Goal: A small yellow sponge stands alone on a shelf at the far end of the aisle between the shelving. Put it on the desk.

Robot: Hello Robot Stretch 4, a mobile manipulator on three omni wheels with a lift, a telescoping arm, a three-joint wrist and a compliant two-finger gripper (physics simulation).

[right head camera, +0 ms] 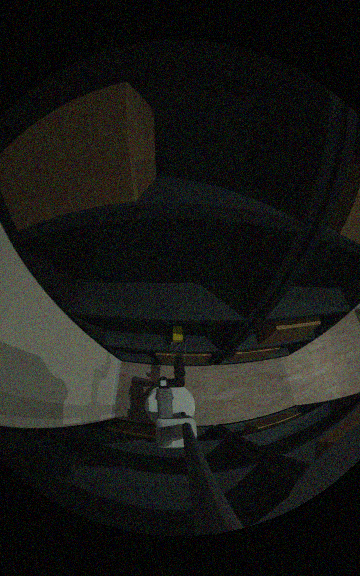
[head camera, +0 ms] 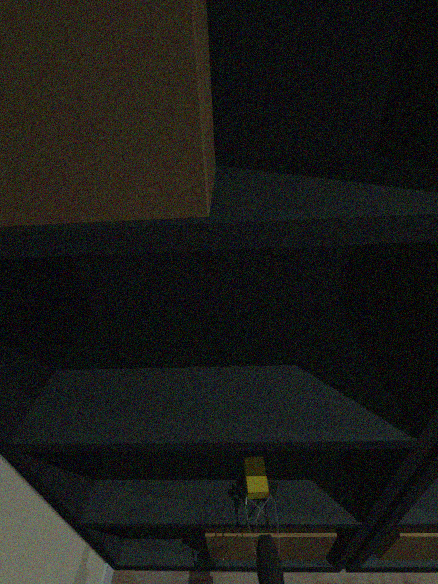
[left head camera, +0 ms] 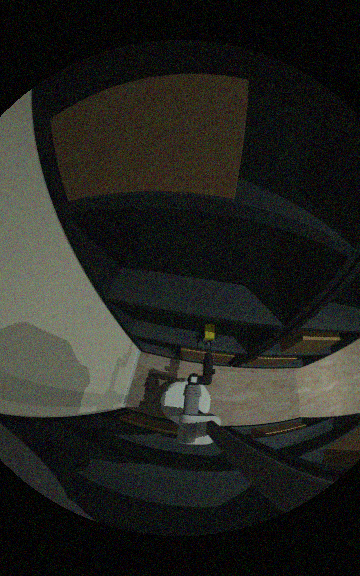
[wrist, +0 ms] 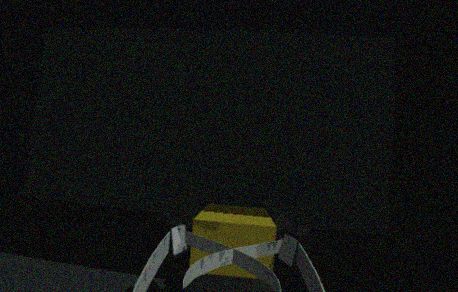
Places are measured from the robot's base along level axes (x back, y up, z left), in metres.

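Pixels of known places: gripper, fingertip midpoint: (right head camera: pixel 177 334) (head camera: pixel 256 479) (left head camera: pixel 209 332) (wrist: pixel 234 227).
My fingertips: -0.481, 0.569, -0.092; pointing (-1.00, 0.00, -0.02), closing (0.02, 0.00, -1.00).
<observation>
Behind a point stands the place of what it marks, as x, y, z.
The small yellow sponge (head camera: pixel 257 485) {-0.460, 0.581, -0.092} (left head camera: pixel 209 332) {-0.479, 0.580, -0.093} (right head camera: pixel 177 334) {-0.478, 0.580, -0.095} (wrist: pixel 234 231) {-0.443, 0.575, -0.092} is between the two fingertips of my gripper (head camera: pixel 257 494) (left head camera: pixel 209 341) (right head camera: pixel 178 343) (wrist: pixel 234 227) {-0.481, 0.569, -0.092}, which is shut on it. In the head view the sponge shows just below the front edge of a dark shelf board (head camera: pixel 175 410) {-0.479, 0.963, 0.102}, with a lower board (head camera: pixel 150 502) {-0.472, 0.506, 0.244} behind the fingers. The sponge's front is partly hidden by the crossing finger strips in the wrist view. The desk does not show in any view.
A large brown box (head camera: pixel 100 110) {-0.424, 1.531, 0.092} (left head camera: pixel 150 140) {-0.431, 1.537, 0.166} (right head camera: pixel 75 160) {-0.426, 1.541, 0.115} stands on an upper shelf. A pale wall (head camera: pixel 35 520) {-0.402, 0.656, 0.508} (left head camera: pixel 50 280) {-0.305, 1.228, 0.516} (right head camera: pixel 35 320) {-0.309, 1.089, 0.516} is at the left. A dark diagonal shelf post (head camera: pixel 385 505) {-0.359, 0.642, -0.410} is at the right. More shelving (left head camera: pixel 165 480) {0.276, 0.963, 0.077} lies behind my base.
</observation>
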